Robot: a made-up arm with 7 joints.
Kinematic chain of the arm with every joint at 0, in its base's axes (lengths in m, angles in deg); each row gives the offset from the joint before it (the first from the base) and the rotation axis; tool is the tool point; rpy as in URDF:
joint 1: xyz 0 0 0.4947 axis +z
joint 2: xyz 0 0 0 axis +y
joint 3: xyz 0 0 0.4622 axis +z
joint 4: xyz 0.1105 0 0 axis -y
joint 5: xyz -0.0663 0 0.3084 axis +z
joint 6: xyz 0 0 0 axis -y
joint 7: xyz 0.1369 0 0 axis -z
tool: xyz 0 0 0 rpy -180 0 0
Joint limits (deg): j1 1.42..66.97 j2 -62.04..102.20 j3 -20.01..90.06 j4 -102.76..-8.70 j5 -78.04..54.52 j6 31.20..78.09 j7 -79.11..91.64
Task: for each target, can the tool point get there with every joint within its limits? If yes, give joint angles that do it. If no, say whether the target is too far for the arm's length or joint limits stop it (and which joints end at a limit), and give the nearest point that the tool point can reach.
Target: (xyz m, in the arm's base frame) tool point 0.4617 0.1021 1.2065
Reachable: yes | joints 17.93 8.85 -10.69 -33.23 12.13 40.79 55.52
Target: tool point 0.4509 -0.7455 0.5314
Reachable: no: joint limits stop it (at a limit: joint 1, joint 3, joint 4, joint 5, joint 6) | nearest point 0.5988 -0.2605 0.5450 | short by 0.507 m
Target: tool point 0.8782 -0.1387 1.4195
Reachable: no: too far | nearest point 0.6318 -0.0880 1.1604 | short by 0.361 m
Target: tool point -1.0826 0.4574 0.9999
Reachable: no: too far | nearest point -0.7758 0.2963 0.8761 | short by 0.368 m
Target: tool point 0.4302 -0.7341 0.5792
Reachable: no: joint limits stop it (at a limit: joint 1, joint 3, joint 4, joint 6) | nearest point 0.5877 -0.2603 0.6139 | short by 0.500 m
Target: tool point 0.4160 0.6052 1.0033
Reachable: yes | joints 37.48 33.40 36.48 -40.58 3.19 71.04 -61.17
